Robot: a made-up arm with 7 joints. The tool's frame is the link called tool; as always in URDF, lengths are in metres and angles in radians. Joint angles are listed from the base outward.
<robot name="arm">
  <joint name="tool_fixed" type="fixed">
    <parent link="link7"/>
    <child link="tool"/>
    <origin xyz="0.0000 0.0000 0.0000" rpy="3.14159 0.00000 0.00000"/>
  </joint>
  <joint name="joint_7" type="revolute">
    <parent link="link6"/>
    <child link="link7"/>
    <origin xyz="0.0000 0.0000 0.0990"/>
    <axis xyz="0 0 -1"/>
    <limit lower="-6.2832" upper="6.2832"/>
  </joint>
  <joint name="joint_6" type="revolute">
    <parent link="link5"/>
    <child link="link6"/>
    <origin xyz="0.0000 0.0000 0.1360"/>
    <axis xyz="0 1 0"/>
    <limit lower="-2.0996" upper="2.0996"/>
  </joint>
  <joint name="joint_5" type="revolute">
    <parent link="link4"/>
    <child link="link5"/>
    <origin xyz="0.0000 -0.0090 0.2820"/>
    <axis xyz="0 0 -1"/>
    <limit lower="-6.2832" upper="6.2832"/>
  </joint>
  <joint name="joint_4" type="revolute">
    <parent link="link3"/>
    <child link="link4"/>
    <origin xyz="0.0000 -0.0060 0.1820"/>
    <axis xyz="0 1 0"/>
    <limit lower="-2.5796" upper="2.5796"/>
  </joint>
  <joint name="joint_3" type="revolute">
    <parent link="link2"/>
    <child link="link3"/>
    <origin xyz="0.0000 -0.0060 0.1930"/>
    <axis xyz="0 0 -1"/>
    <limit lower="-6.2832" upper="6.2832"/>
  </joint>
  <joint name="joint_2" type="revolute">
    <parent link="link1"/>
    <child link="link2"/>
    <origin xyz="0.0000 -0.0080 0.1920"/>
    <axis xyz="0 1 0"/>
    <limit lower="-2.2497" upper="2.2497"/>
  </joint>
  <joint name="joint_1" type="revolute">
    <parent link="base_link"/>
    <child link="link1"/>
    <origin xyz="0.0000 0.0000 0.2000"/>
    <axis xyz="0 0 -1"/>
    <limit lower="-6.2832" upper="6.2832"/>
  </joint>
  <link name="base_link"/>
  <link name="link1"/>
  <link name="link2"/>
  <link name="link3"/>
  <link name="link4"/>
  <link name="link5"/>
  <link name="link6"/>
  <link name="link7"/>
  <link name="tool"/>
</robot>
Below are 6 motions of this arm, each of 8 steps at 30 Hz.
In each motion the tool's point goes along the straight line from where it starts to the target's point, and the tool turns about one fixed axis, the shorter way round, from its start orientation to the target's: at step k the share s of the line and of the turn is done. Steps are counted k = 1, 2, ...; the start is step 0. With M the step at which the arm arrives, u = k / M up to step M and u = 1 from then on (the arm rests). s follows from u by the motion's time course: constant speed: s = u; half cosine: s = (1 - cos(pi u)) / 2; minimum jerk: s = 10 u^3 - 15 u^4 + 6 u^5.
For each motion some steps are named. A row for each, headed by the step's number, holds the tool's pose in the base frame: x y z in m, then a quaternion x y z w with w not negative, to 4 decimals.
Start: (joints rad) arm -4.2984 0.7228 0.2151 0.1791 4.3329 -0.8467 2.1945
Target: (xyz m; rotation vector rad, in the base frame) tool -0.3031 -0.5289 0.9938 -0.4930 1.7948 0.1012
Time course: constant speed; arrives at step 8
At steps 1, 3, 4, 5, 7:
1: -0.3555 -0.5278 0.9687 -0.1126 0.7967 0.0615 0.5906
3: -0.3406 -0.5281 0.9759 -0.1413 0.7908 0.0564 0.5929
4: -0.3331 -0.5283 0.9795 -0.1556 0.7876 0.0539 0.5938
5: -0.3256 -0.5284 0.9830 -0.1698 0.7842 0.0513 0.5946
7: -0.3106 -0.5287 0.9902 -0.1982 0.7769 0.0462 0.5958

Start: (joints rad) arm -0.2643 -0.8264 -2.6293 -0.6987 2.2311 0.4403 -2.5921
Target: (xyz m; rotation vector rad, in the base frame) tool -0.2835 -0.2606 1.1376 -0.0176 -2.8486 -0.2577
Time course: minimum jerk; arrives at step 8
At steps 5, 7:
5: -0.2827 -0.2501 1.1376 0.0353 -0.9882 -0.0741 0.1292
7: -0.2835 -0.2600 1.1376 -0.0037 -0.9863 -0.0883 0.1396

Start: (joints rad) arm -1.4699 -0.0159 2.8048 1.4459 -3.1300 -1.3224 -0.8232
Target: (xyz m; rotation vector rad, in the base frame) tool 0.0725 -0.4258 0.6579 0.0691 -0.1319 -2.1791
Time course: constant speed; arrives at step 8
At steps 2, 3, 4, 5, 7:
2: 0.0955 -0.4430 0.7045 -0.0292 -0.1423 -0.8736 0.4644
3: 0.0916 -0.4402 0.6967 -0.0196 -0.1276 -0.8763 0.4642
4: 0.0878 -0.4373 0.6890 -0.0101 -0.1129 -0.8787 0.4637
5: 0.0840 -0.4344 0.6812 -0.0005 -0.0981 -0.8808 0.4632
7: 0.0763 -0.4287 0.6657 0.0185 -0.0685 -0.8842 0.4616

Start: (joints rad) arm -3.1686 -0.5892 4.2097 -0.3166 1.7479 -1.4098 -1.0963
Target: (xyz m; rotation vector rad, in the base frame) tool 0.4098 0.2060 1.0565 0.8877 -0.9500 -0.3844
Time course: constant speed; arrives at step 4
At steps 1, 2, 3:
1: 0.4382 0.1785 1.0466 0.3865 -0.4376 -0.2178 0.7821
2: 0.4287 0.1876 1.0499 0.3946 -0.4383 -0.2045 0.7812
3: 0.4193 0.1968 1.0532 0.4027 -0.4389 -0.1912 0.7802

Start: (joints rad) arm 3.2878 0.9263 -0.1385 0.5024 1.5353 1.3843 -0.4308
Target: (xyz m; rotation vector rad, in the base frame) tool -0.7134 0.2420 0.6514 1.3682 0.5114 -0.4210
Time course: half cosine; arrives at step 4
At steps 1, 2, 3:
1: -0.7177 0.2083 0.6629 0.6209 0.2367 -0.1777 0.7258
2: -0.7159 0.2223 0.6582 0.6206 0.2347 -0.1831 0.7254
3: -0.7141 0.2362 0.6534 0.6203 0.2326 -0.1886 0.7250

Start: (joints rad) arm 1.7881 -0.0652 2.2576 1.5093 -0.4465 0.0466 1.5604
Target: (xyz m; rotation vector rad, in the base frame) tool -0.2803 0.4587 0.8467 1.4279 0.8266 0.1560
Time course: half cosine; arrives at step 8
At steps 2, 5, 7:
2: -0.3117 0.4441 0.7828 0.5871 0.3897 0.0648 0.7066
5: -0.2917 0.4534 0.8236 0.6179 0.3758 0.0678 0.6873
7: -0.2817 0.4581 0.8438 0.6329 0.3686 0.0692 0.6773

